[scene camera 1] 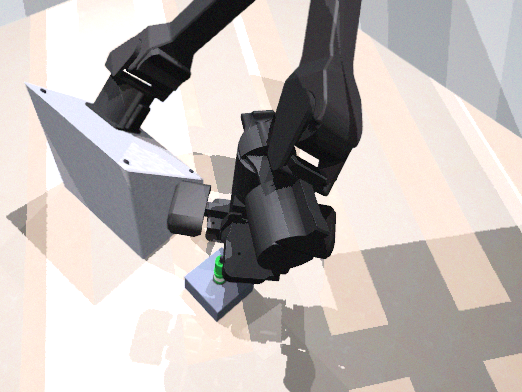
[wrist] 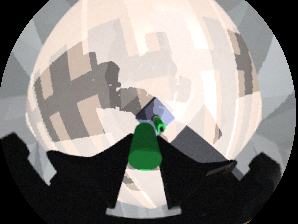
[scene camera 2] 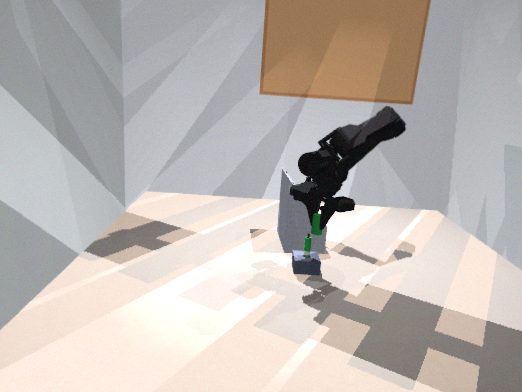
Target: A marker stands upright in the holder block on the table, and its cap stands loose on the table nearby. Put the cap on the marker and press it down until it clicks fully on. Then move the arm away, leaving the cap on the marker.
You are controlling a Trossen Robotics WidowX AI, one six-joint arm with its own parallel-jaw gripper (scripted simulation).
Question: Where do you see a green cap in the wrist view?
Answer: At 144,155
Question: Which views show the gripper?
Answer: Scene camera 1, the wrist view and scene camera 2: all of them.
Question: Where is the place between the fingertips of the gripper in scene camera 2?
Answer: At 317,227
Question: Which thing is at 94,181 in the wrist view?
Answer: The gripper.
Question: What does the gripper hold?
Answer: A green cap.
